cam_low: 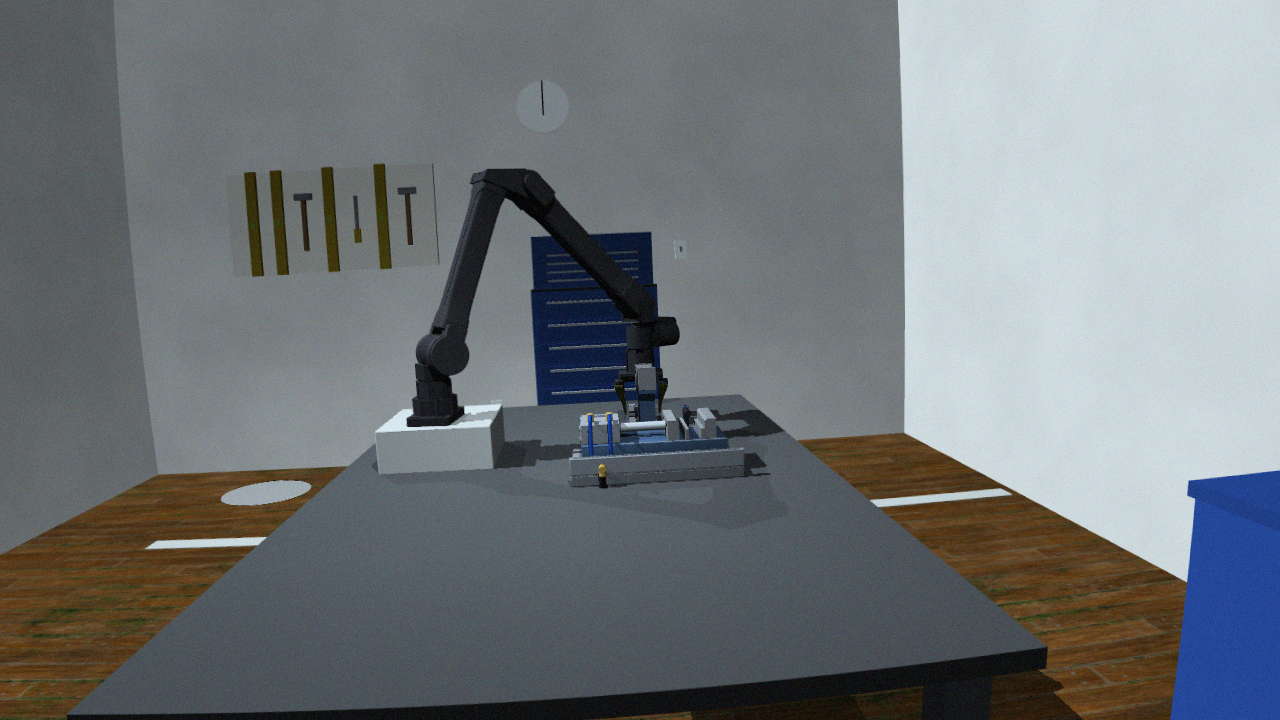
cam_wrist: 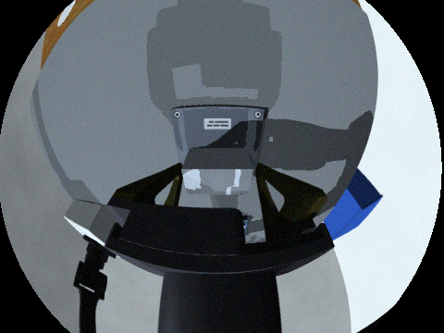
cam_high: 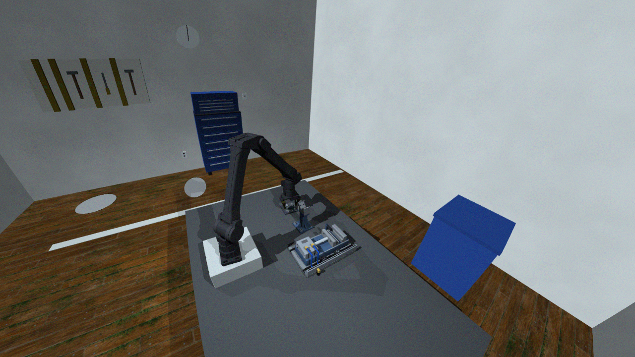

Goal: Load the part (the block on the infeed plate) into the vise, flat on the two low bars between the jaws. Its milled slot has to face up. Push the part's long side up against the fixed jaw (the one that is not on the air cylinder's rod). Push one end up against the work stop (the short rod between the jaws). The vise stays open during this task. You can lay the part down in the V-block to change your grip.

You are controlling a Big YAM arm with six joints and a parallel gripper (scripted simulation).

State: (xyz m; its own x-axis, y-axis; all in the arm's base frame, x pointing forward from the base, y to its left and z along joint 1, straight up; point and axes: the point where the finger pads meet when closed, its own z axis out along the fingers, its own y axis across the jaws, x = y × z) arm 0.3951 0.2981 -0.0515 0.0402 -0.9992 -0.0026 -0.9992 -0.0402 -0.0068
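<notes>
The part lies 10 mm to the right of my hand and 10 mm below it. The rest, counted from my hand: air cylinder 60 mm behind, 390 mm to the right, 40 mm above; then vise 40 mm ahead, 380 mm to the right, 10 mm above.
</notes>
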